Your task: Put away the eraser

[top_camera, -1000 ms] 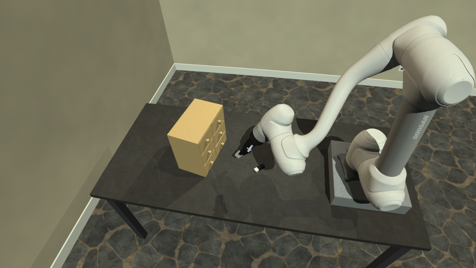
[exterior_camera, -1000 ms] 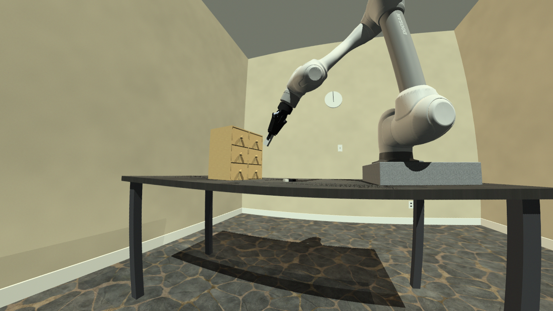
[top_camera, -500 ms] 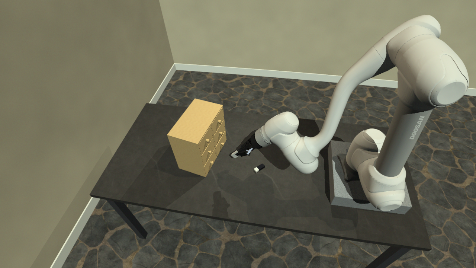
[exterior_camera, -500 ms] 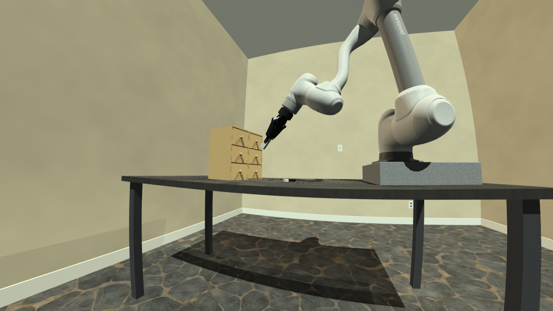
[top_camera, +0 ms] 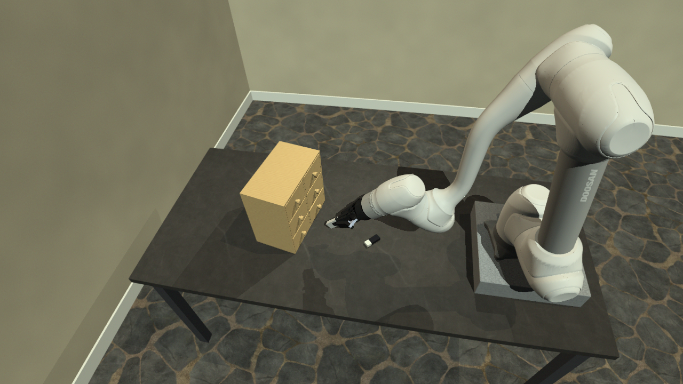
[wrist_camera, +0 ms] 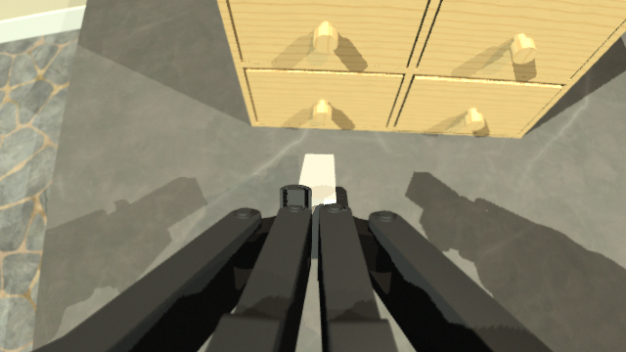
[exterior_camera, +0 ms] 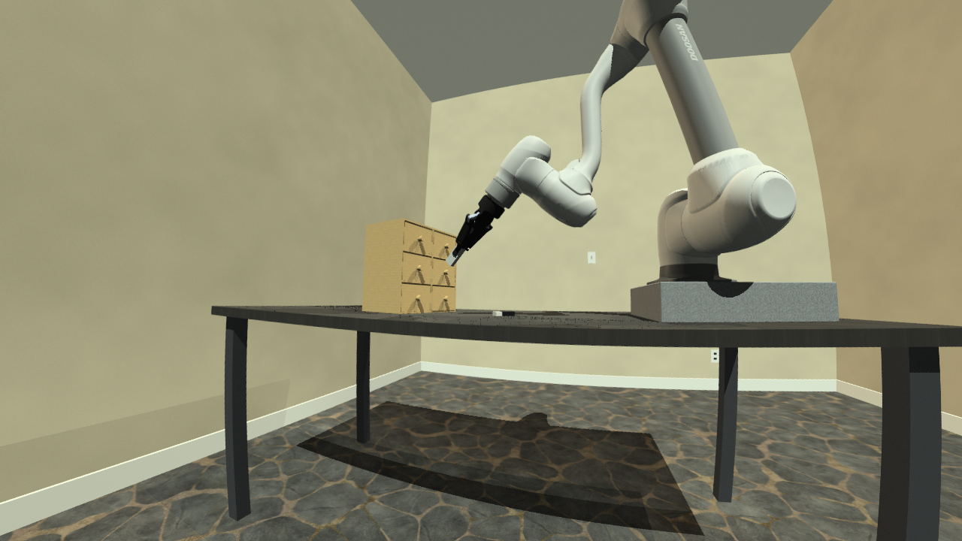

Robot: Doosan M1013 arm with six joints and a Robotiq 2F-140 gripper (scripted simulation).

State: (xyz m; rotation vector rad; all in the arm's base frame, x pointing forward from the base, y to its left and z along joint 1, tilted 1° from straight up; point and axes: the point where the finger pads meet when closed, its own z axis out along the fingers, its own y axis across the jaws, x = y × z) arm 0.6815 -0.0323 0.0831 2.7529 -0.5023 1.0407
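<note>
Right now my hand is 180 mm short of the blue eraser, 170 mm above it and 100 mm to the left of it.
</note>
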